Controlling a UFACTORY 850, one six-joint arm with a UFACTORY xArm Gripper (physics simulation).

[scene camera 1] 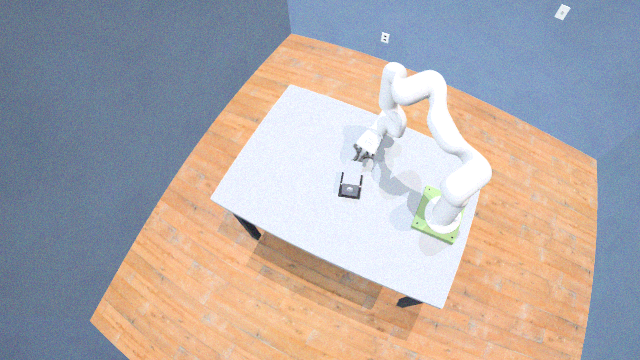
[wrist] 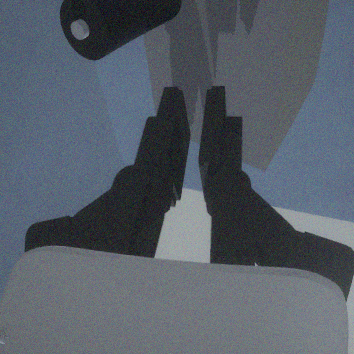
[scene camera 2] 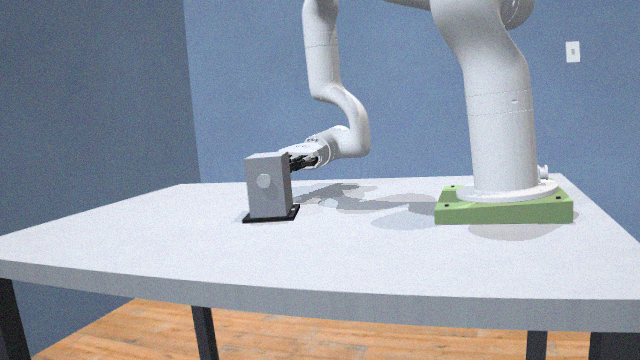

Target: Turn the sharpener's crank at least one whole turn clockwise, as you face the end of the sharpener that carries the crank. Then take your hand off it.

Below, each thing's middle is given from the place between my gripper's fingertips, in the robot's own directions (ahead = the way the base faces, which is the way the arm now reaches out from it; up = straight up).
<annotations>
Right now my hand is 20 mm past the grey box-shaped sharpener [scene camera 2: 268,179], 60 mm to the right of it and 20 mm above it.
</annotations>
